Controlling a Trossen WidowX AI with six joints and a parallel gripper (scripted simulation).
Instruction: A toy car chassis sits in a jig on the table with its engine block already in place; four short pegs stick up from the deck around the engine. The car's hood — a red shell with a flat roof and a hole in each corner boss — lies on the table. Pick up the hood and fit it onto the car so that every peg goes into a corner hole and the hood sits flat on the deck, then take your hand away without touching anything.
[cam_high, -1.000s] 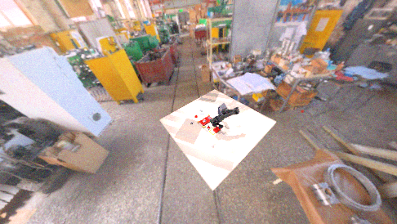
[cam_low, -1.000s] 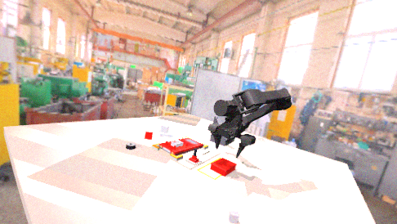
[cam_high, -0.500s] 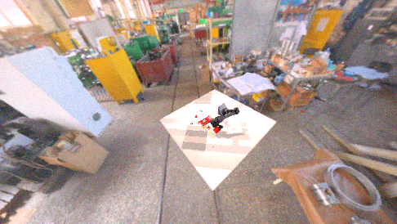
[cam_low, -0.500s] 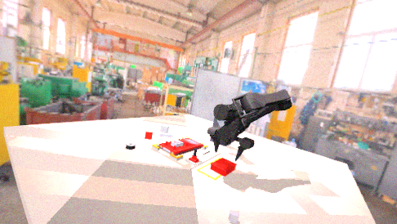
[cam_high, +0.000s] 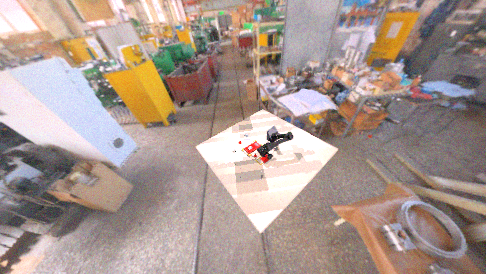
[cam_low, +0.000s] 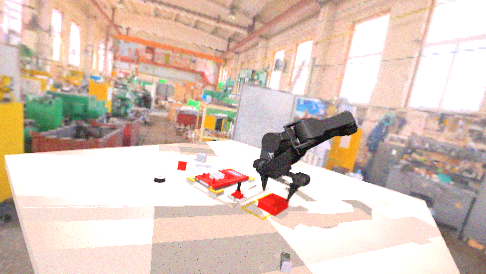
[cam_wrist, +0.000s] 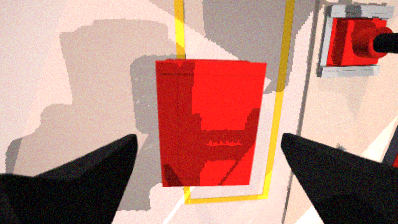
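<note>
Right now my gripper tip is 3 cm above the red hood.
</note>
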